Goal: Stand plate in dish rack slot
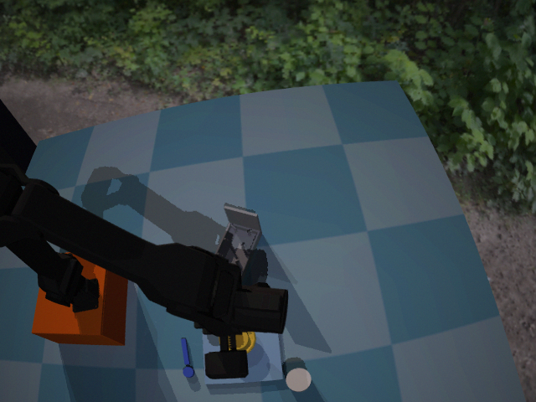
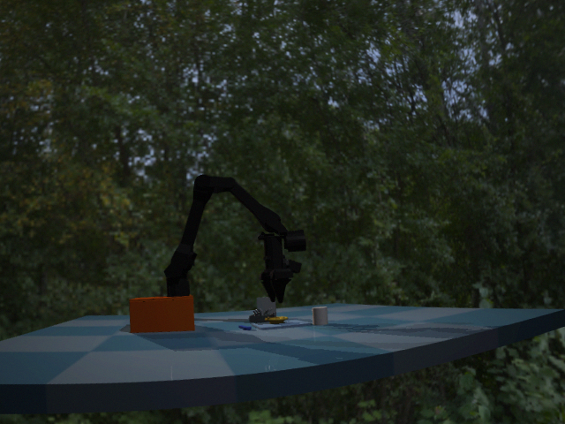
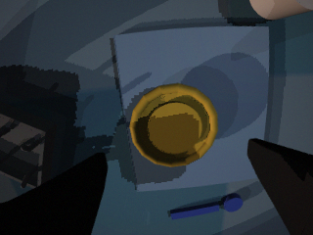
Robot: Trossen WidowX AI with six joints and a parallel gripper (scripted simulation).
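My gripper tip is 5 cm above the yellow plate and 1 cm past it. From my gripper tip the other things lie so: blue spoon (12 cm behind, 7 cm below, 3 cm to the right); then pale blue square mat (7 cm below, 3 cm to the right, 1 cm behind); then white cup (11 cm to the right, 9 cm ahead, 4 cm below).
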